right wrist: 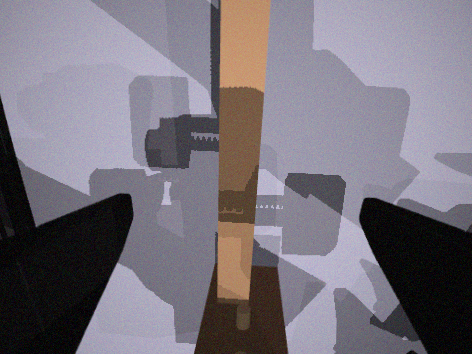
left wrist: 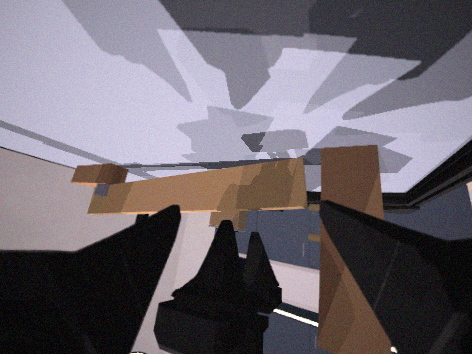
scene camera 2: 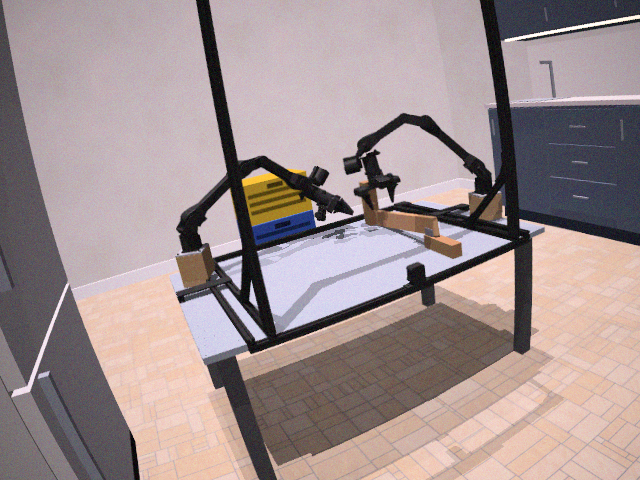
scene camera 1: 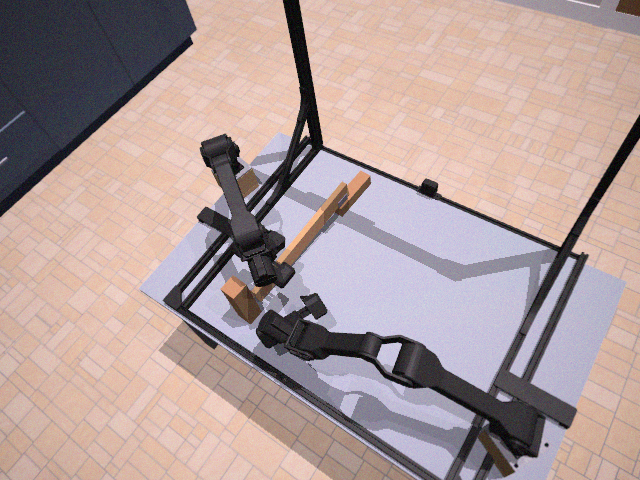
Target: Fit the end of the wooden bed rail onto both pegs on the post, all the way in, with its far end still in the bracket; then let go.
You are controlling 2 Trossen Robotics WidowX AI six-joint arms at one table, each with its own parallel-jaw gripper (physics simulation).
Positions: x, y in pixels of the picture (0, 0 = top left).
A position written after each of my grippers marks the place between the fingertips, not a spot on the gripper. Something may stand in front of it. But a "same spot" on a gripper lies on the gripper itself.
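My right gripper is visible to me in scene camera 1 [269, 270] and scene camera 2 [383, 206], and the right wrist view and the left wrist view show the gripper as well. On my right gripper, [right wrist: 62, 267] and [left wrist: 250, 261] are the same spot. A wooden bed rail appears in the left wrist view [278, 185] and in scene camera 1 [301, 241], and I can see the rail in the right wrist view and scene camera 2 too. For the wooden bed rail, [right wrist: 243, 38] is the same spot as [scene camera 2: 392, 212].
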